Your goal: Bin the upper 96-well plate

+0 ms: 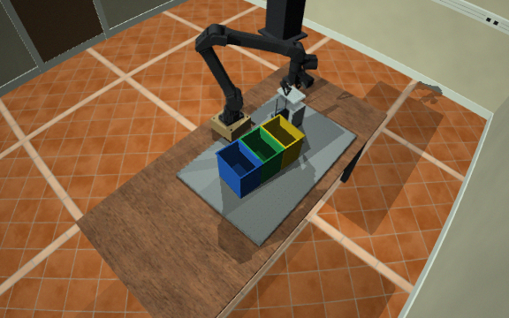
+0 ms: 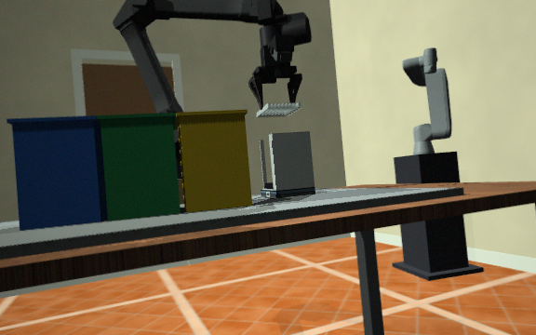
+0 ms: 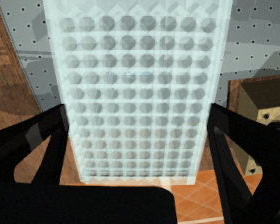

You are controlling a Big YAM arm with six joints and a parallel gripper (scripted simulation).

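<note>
Right now my hand is 450 mm to the left of the blue bin, 140 mm short of it and 140 mm above it. From my hand the other things lie so: white 96-well plate 10 mm below; then yellow bin 190 mm to the right, 140 mm below, 140 mm ahead; then green bin 320 mm to the right, 140 mm below, 140 mm ahead.
</note>
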